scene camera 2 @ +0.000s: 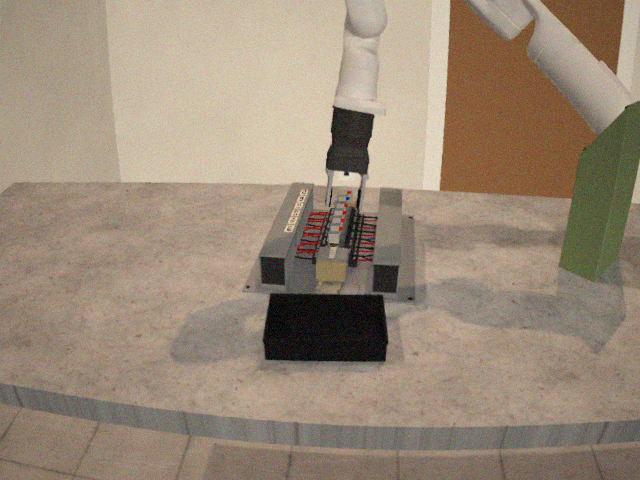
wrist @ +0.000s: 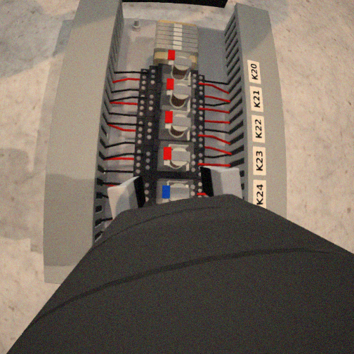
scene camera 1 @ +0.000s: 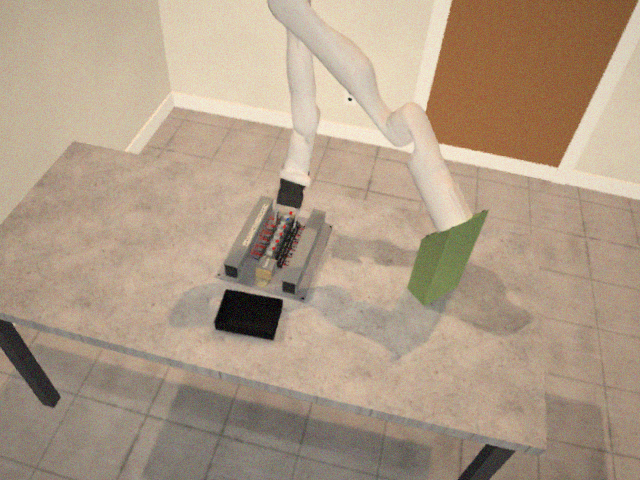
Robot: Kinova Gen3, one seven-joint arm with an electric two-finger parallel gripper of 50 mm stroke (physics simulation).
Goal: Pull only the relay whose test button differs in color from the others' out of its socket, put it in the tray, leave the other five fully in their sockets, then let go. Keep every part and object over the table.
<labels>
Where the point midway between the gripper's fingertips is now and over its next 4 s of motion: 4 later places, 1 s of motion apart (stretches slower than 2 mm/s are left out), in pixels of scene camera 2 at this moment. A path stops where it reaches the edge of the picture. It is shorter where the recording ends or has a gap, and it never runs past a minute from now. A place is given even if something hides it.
My gripper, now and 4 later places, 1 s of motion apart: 343,207; 342,215; 342,210; 343,200; 345,184
</labels>
